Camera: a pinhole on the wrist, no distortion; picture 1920 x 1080 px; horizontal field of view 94.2 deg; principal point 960.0 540.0 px. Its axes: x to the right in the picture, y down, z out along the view. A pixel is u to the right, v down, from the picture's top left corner.
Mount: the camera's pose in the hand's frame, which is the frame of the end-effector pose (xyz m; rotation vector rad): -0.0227 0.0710 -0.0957 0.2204 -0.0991 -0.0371
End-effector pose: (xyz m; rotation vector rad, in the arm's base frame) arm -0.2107 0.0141 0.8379 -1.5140 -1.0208 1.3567
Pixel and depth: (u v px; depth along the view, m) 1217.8 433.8 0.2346
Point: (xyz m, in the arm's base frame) -0.3412 0.0451 0.8332
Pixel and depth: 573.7 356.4 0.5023
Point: -0.5870 -0.1996 1.0294
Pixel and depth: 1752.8 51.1 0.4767
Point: -0.5420 0.4590 1.0006
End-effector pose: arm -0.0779 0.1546 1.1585 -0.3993 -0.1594 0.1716
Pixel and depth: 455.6 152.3 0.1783
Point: -0.2216 0.1106 1.2029
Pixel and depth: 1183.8 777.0 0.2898
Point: -0.1065 0.3093 1.3197
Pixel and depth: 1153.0 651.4 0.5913
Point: -0.1293 0.3602 1.6211
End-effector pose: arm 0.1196 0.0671 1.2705 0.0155 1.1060 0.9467
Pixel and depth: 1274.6 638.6 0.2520
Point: 0.2235 0.1881 1.3377
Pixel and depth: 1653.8 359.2 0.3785
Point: 0.4246 0.2751 1.1923
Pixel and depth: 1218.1 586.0 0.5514
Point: 0.4975 0.2987 1.4231
